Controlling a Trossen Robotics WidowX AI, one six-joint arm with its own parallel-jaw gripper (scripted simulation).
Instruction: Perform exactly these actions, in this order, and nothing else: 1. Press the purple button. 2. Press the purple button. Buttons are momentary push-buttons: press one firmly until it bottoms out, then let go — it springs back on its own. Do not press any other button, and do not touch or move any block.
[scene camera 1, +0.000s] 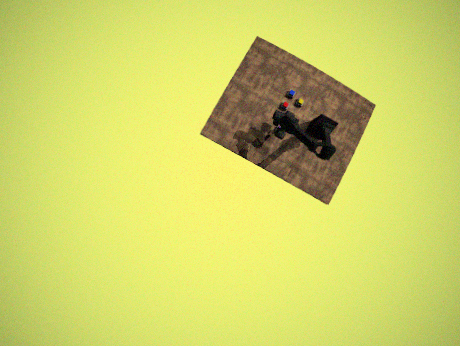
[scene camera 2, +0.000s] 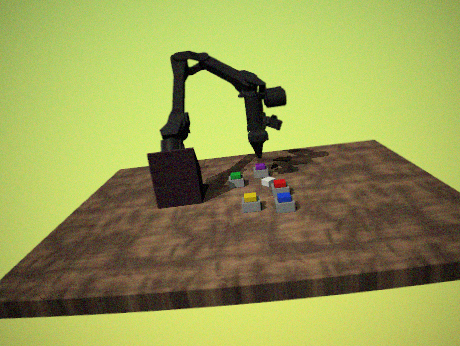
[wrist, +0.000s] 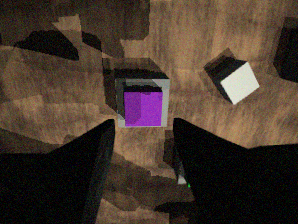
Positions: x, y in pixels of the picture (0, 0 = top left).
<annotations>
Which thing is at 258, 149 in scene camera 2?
My gripper.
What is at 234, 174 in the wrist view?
My gripper.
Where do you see a white block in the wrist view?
236, 81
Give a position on a purple button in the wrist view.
At 143, 106
</annotations>
